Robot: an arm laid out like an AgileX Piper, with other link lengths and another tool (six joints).
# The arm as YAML. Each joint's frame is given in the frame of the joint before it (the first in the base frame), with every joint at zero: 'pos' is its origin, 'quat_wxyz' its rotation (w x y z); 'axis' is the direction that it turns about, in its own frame. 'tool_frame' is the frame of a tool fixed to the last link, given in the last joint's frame.
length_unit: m
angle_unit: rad
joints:
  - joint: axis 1
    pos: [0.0, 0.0, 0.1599]
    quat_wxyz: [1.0, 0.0, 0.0, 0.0]
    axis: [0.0, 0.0, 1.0]
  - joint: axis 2
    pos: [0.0, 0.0, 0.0]
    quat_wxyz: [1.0, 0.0, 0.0, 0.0]
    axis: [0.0, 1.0, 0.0]
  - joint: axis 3
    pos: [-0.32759, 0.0, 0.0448]
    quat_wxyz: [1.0, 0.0, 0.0, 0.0]
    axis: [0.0, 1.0, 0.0]
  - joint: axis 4
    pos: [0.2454, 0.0, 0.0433]
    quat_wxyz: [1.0, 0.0, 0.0, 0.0]
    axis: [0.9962, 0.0, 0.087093]
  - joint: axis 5
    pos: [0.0, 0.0, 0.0]
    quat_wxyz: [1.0, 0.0, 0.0, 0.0]
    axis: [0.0, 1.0, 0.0]
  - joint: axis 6
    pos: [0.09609, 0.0, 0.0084]
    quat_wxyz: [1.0, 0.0, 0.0, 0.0]
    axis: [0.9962, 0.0, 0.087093]
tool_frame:
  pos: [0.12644, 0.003, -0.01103]
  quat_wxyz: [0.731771, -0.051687, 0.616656, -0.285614]
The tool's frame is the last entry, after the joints.
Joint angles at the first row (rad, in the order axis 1, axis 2, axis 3, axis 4, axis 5, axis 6):
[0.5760 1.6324 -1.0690 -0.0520 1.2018 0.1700]
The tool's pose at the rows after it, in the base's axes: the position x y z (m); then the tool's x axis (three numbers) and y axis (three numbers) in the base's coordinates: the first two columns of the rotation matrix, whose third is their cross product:
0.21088 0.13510 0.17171 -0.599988 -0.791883 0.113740 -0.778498 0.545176 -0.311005
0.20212 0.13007 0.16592 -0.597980 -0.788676 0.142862 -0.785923 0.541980 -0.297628
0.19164 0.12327 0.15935 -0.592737 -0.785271 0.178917 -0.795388 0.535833 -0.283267
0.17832 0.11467 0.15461 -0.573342 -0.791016 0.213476 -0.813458 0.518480 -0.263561
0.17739 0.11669 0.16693 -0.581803 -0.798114 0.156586 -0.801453 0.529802 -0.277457
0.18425 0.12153 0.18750 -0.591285 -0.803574 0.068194 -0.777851 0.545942 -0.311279
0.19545 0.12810 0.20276 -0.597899 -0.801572 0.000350 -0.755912 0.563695 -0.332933
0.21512 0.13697 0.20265 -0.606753 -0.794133 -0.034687 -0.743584 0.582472 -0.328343
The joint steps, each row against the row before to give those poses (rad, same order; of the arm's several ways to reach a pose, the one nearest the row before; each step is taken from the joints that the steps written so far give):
[0.0000 0.0000 -0.0001 0.0134 0.0013 0.0022]
[0.0000 0.0000 0.0321 0.0025 -0.0001 0.0008]
[0.0000 0.0000 0.0388 0.0000 0.0001 0.0000]
[-0.0001 -0.0103 0.0462 0.0020 0.0030 -0.0172]
[0.0001 -0.0570 -0.0012 0.0107 0.0001 -0.0051]
[0.0000 -0.0655 -0.0336 0.0015 0.0043 0.0000]
[-0.0056 -0.0244 -0.0463 0.0035 -0.0007 -0.0011]
[-0.0262 0.0428 -0.0479 0.0184 -0.0261 -0.0208]

